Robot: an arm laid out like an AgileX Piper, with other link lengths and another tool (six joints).
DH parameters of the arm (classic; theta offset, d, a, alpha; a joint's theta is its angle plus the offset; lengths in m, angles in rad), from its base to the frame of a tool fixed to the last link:
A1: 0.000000 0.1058 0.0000 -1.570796
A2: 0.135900 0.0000 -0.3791 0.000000
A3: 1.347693 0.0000 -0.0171 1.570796
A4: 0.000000 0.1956 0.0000 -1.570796
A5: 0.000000 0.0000 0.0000 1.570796
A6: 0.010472 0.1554 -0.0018 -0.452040
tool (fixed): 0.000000 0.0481 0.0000 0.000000
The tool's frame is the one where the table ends.
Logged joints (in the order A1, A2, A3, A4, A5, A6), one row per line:
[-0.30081 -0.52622 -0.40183 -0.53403 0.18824 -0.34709]
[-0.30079 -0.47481 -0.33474 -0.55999 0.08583 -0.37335]
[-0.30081 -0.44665 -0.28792 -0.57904 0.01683 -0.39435]
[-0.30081 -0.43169 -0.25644 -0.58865 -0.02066 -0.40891]
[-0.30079 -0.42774 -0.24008 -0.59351 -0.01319 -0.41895]
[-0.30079 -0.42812 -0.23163 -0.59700 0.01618 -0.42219]
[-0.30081 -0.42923 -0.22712 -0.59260 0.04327 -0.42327]
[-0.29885 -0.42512 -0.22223 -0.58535 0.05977 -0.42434]
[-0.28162 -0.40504 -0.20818 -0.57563 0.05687 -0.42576]
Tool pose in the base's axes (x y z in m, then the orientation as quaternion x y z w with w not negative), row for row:
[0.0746 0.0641 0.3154 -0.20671 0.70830 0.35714 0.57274]
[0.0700 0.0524 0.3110 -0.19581 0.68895 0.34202 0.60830]
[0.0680 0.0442 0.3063 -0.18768 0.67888 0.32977 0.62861]
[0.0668 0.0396 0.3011 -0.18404 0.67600 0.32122 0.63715]
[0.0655 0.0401 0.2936 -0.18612 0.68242 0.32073 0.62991]
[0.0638 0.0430 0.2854 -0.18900 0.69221 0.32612 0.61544]
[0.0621 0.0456 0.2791 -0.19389 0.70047 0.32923 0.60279]
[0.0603 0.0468 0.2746 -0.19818 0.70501 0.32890 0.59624]
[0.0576 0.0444 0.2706 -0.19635 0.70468 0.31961 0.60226]
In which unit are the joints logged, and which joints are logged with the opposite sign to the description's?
The joints are logged in radians. Opposite sign: A1, A2, A4.
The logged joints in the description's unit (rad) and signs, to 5 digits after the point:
[0.30081 0.52622 -0.40183 0.53403 0.18824 -0.34709]
[0.30079 0.47481 -0.33474 0.55999 0.08583 -0.37335]
[0.30081 0.44665 -0.28792 0.57904 0.01683 -0.39435]
[0.30081 0.43169 -0.25644 0.58865 -0.02066 -0.40891]
[0.30079 0.42774 -0.24008 0.59351 -0.01319 -0.41895]
[0.30079 0.42812 -0.23163 0.59700 0.01618 -0.42219]
[0.30081 0.42923 -0.22712 0.59260 0.04327 -0.42327]
[0.29885 0.42512 -0.22223 0.58535 0.05977 -0.42434]
[0.28162 0.40504 -0.20818 0.57563 0.05687 -0.42576]

